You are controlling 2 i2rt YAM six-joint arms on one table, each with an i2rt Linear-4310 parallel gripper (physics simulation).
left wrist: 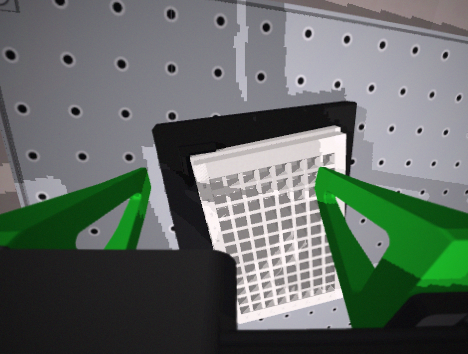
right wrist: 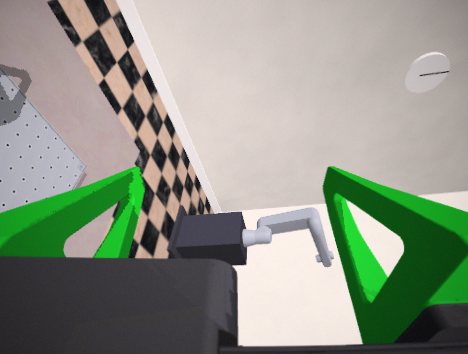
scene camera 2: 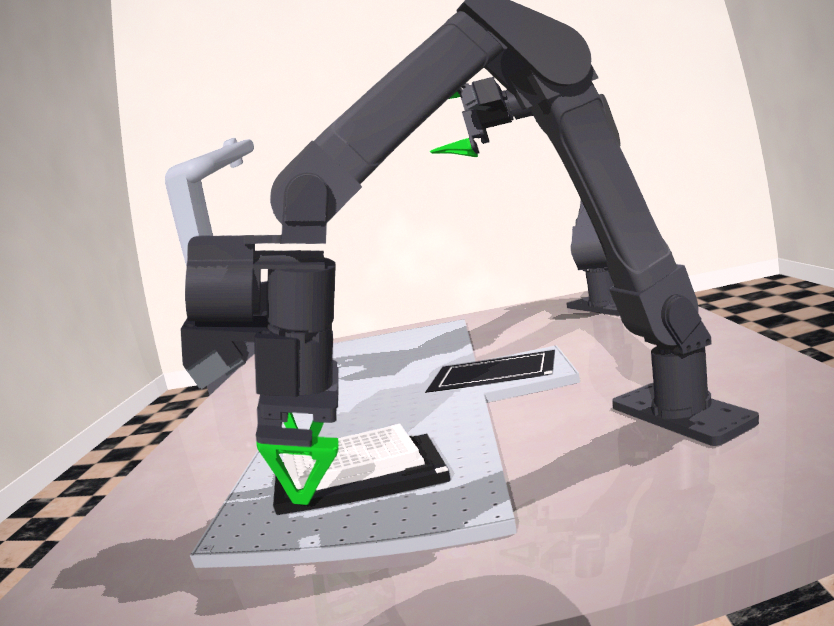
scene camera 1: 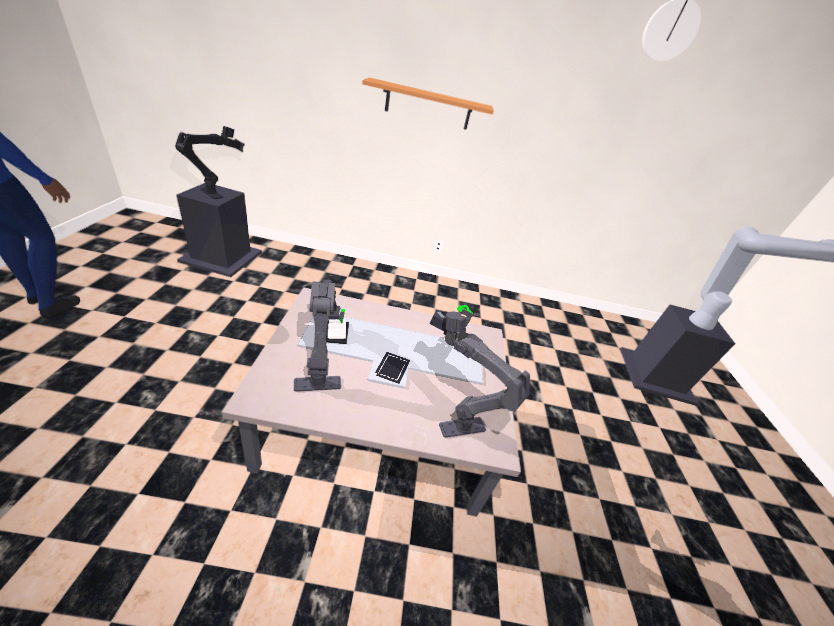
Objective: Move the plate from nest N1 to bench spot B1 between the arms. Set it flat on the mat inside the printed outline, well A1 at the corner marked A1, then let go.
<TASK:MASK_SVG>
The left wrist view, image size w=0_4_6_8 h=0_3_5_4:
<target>my left gripper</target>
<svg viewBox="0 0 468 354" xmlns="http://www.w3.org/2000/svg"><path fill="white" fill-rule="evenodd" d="M468 213L372 185L326 167L319 167L314 186L316 198L352 328L238 330L237 264L231 255L213 249L136 249L151 192L151 183L147 169L139 168L94 186L0 214L0 354L468 354ZM130 198L116 231L104 249L76 248L76 238L82 230ZM336 197L387 232L390 243L376 268L351 232Z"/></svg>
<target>white well plate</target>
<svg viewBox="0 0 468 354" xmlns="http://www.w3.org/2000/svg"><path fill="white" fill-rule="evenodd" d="M335 196L345 218L345 203ZM340 127L330 126L218 149L216 152L190 155L214 250L228 253L235 259L237 264L238 323L241 324L343 298L314 188L319 167L326 167L345 174L346 134L340 132Z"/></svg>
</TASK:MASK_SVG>
